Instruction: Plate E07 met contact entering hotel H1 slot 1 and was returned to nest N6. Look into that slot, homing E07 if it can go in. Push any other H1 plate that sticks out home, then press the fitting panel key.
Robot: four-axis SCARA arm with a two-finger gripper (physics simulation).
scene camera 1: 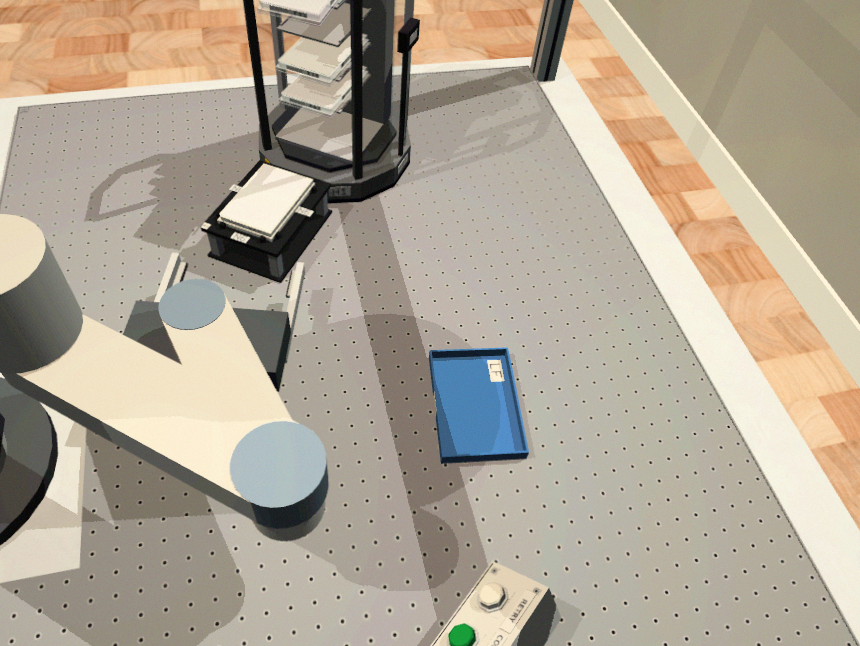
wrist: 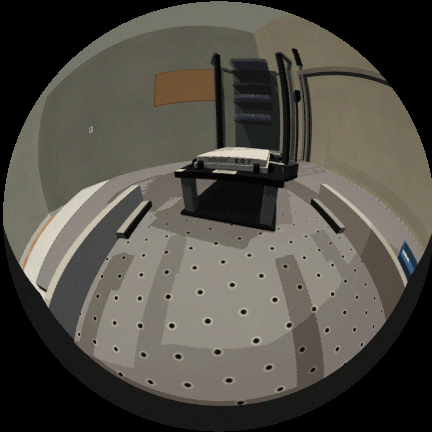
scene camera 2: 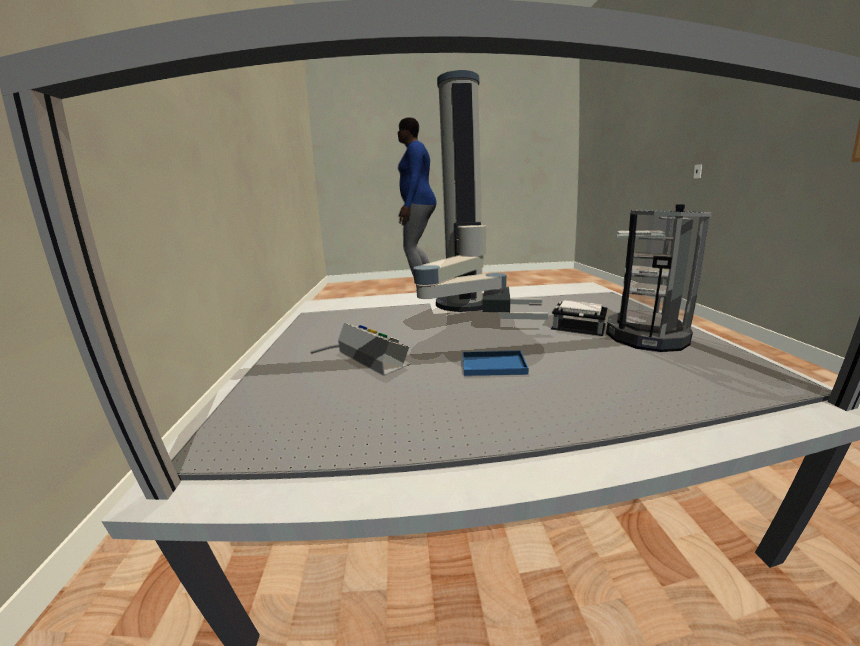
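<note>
Plate E07, white, lies on the black nest N6. My gripper is open and empty, its fingers pointing at the nest from a short distance. Hotel H1 stands behind the nest, with several shelf levels. Its upper plate sticks out past the front post. Lower plates also show. Slot 1's inside cannot be made out. The key panel has a white RETRY key and a green key.
A blue tray marked LF lies between the panel and the hotel. A thin post with a small display stands at the hotel's side. A person stands behind the table beside the arm column.
</note>
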